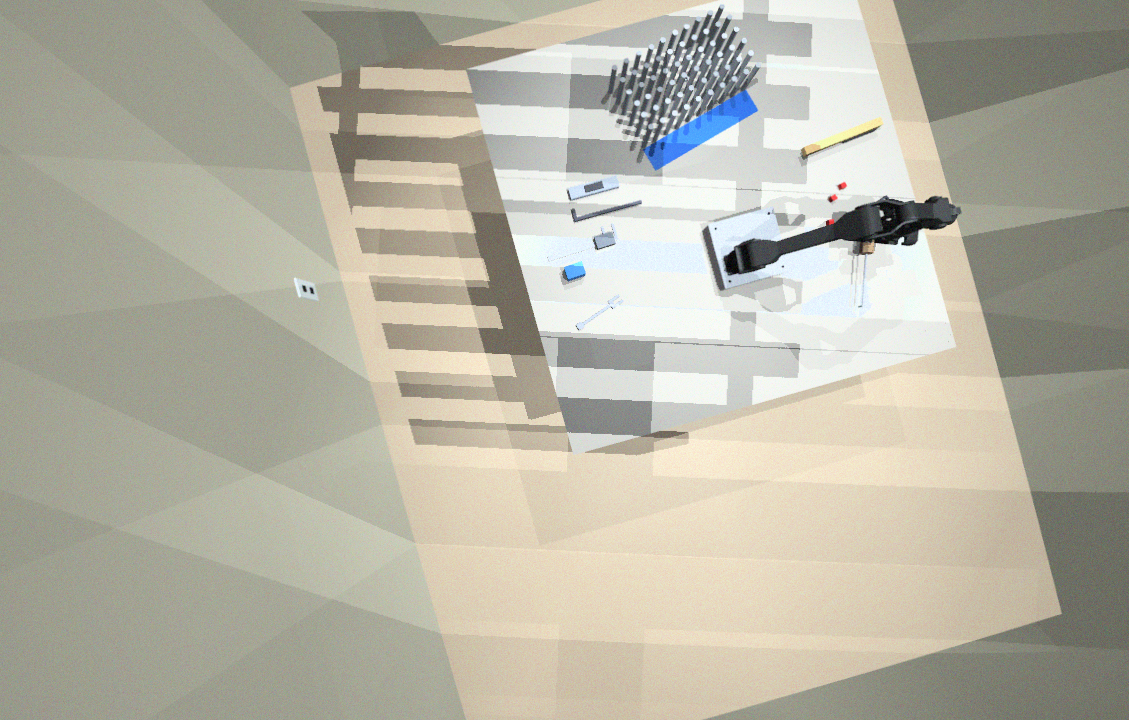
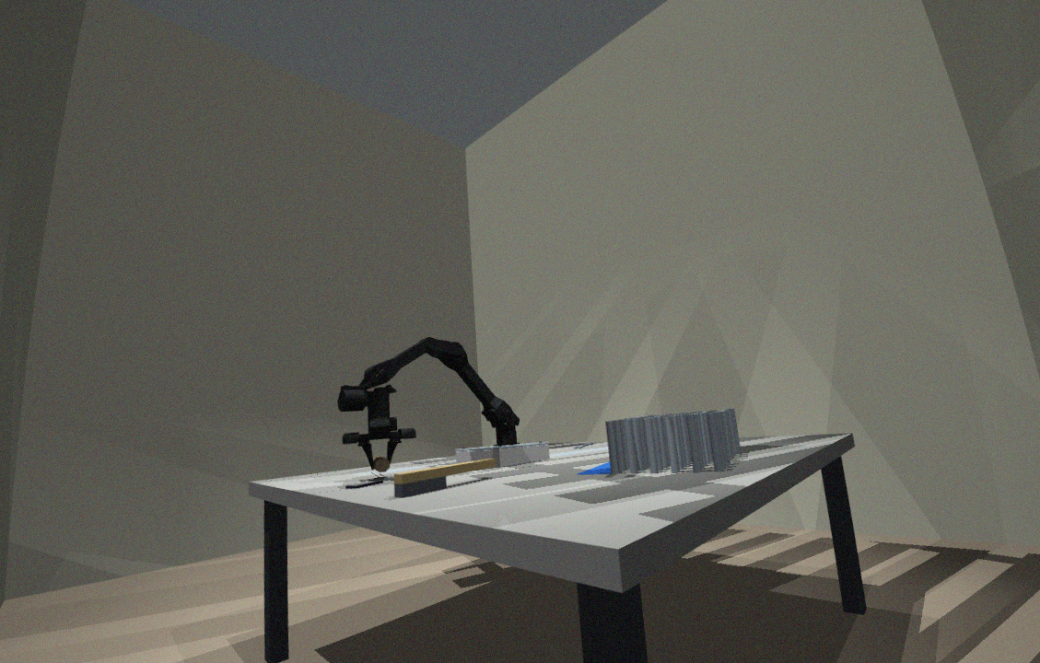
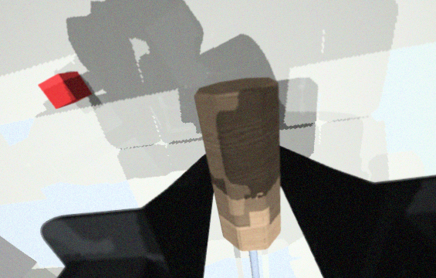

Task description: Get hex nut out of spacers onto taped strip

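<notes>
The wooden-handled pick is 10 cm behind my gripper tip, 3 cm to the left of it and 1 cm above it. The rest, counted from my gripper tip: grey bar 38 cm ahead, 79 cm to the left, 1 cm below; blue taped strip 48 cm ahead, 41 cm to the left, 2 cm below; blue block 14 cm ahead, 92 cm to the left, 1 cm below.
</notes>
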